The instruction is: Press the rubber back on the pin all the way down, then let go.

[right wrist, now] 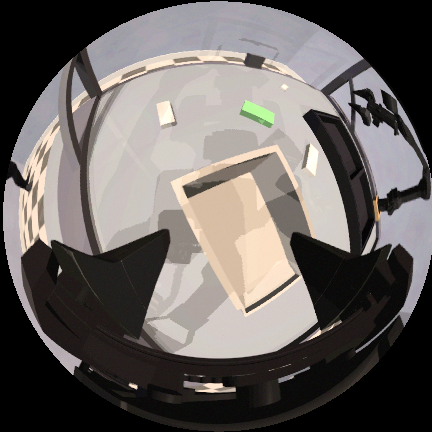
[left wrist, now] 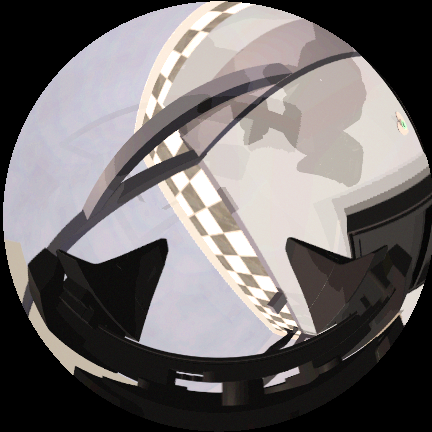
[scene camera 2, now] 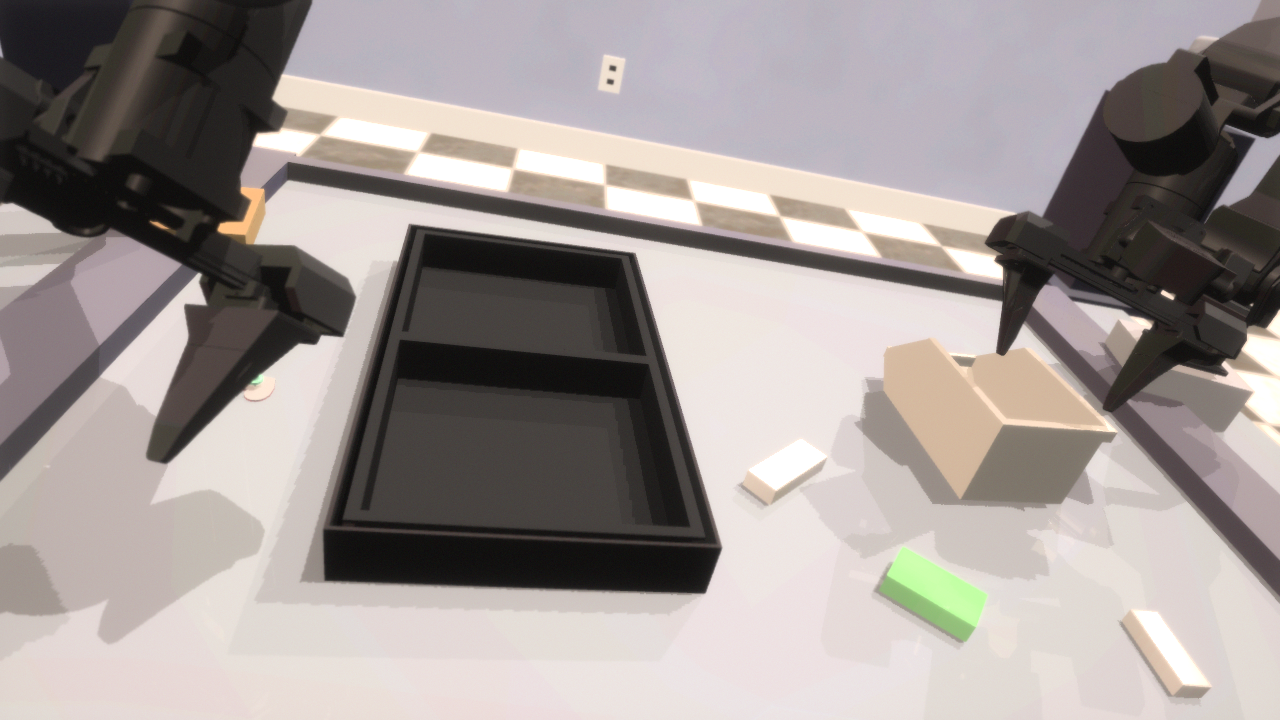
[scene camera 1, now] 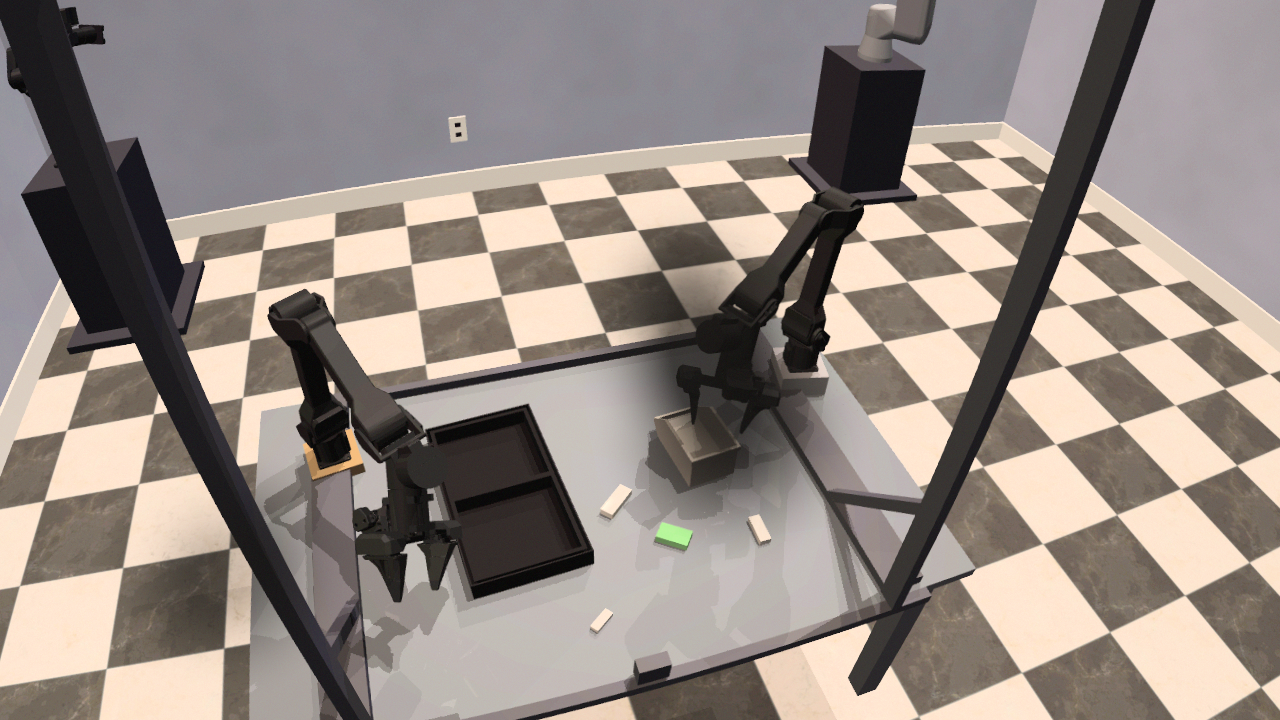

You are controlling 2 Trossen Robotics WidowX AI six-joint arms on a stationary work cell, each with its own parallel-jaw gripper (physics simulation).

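Frame: origin at the left arm's base, x left, y back, z up, level; metres.
Seen in the pictures: left gripper, fingertip midpoint: (right wrist: 350, 97) (left wrist: 228, 244) (scene camera 2: 38, 432) (scene camera 1: 417, 596); right gripper, fingertip midpoint: (right wrist: 233, 237) (scene camera 2: 1052, 382) (scene camera 1: 716, 428); left arm's base at its link origin: (right wrist: 378, 205) (scene camera 1: 332, 453); right arm's base at its link origin: (scene camera 1: 800, 362).
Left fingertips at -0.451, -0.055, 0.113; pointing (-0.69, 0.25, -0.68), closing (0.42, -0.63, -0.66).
Note:
Pixels of each thing's top centre, then the offset from my left fingertips to it, as dx, dy, dz. "*": a spot on its surface instead.
- small pinkish disc with a green spot, top centre: (scene camera 2: 254, 372) +0.222, -0.028, -0.128
- black two-part tray at its top centre: (scene camera 2: 528, 347) (scene camera 1: 502, 485) (right wrist: 358, 174) +0.224, -0.211, -0.100
- tan open box at a spot on its surface: (scene camera 2: 1029, 461) (scene camera 1: 710, 466) * +0.095, -0.566, -0.098
- green block at its top centre: (scene camera 2: 937, 584) (scene camera 1: 674, 533) (right wrist: 258, 110) +0.011, -0.442, -0.124
A small pinkish disc with a green spot (scene camera 2: 259, 386) (left wrist: 401, 123), seemingly the pin with its rubber back, lies on the table beside the black tray. It is too small to tell how far the back is on the pin. In scene camera 1 it does not show. My left gripper (scene camera 1: 416, 592) (left wrist: 228, 244) is open and empty above the table, in front of the tray's left side; in scene camera 2 one finger shows in front of the disc. My right gripper (scene camera 1: 718, 427) (scene camera 2: 1056, 380) (right wrist: 233, 237) is open and empty over the tan box, far from the disc.
A black two-part tray (scene camera 1: 532, 577) (scene camera 2: 519, 559) stands between the arms. The tan open box (scene camera 1: 711, 465) (scene camera 2: 1029, 461) (right wrist: 220, 215) stands below my right gripper. A green block (scene camera 1: 673, 536) (scene camera 2: 933, 593) (right wrist: 257, 114) and three whitish blocks lie on the table. Dark posts frame the cell.

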